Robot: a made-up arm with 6 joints. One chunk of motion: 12 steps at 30 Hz.
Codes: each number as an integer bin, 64 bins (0 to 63) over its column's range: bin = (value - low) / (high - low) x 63, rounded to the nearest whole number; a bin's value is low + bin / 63 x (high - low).
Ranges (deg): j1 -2..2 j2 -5..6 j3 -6..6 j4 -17..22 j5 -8..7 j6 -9..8
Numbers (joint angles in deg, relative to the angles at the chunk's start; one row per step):
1: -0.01 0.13 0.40 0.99 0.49 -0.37
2: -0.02 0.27 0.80 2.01 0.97 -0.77
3: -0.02 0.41 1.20 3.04 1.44 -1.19
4: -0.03 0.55 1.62 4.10 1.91 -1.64
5: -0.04 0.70 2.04 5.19 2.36 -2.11
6: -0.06 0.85 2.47 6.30 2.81 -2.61
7: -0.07 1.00 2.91 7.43 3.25 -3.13
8: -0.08 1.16 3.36 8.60 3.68 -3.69
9: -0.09 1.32 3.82 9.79 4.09 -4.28
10: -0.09 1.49 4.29 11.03 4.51 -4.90
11: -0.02 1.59 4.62 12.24 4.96 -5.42
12: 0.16 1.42 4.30 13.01 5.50 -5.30
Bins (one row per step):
1: 31 29 34 29 36 32
2: 31 30 36 31 38 30
3: 31 31 38 32 40 29
4: 31 32 40 34 42 27
5: 31 33 42 36 44 26
6: 31 34 44 38 45 24
7: 30 34 47 39 47 22
8: 30 35 49 41 49 20
9: 30 36 52 43 51 17
10: 30 37 54 45 53 15
11: 31 38 56 47 54 13
12: 34 37 54 48 57 14

